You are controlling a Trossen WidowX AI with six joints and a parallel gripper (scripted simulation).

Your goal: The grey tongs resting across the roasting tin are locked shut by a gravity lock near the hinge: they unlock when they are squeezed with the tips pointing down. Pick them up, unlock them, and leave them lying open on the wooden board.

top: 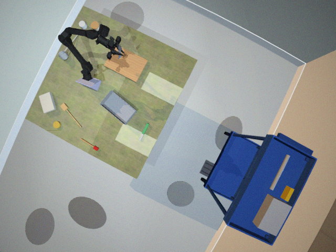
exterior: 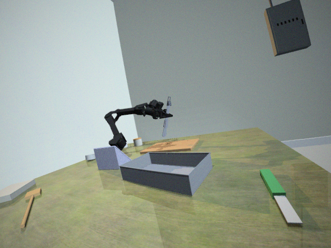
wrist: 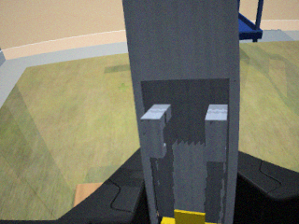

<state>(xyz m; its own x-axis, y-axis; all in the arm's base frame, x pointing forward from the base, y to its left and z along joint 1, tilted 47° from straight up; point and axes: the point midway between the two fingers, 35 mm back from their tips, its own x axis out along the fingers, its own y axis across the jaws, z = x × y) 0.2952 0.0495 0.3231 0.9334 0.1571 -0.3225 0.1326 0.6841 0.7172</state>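
Now: the wooden board 200 mm below my gripper tip, 60 mm behind it and 10 mm to the left of it. The rest, counted from my gripper tip: roasting tin 420 mm to the right, 180 mm below, 40 mm ahead; then green-handled knife 570 mm to the right, 340 mm ahead, 200 mm below; then yellow lock piece 40 mm behind, 10 mm to the left, 10 mm above.
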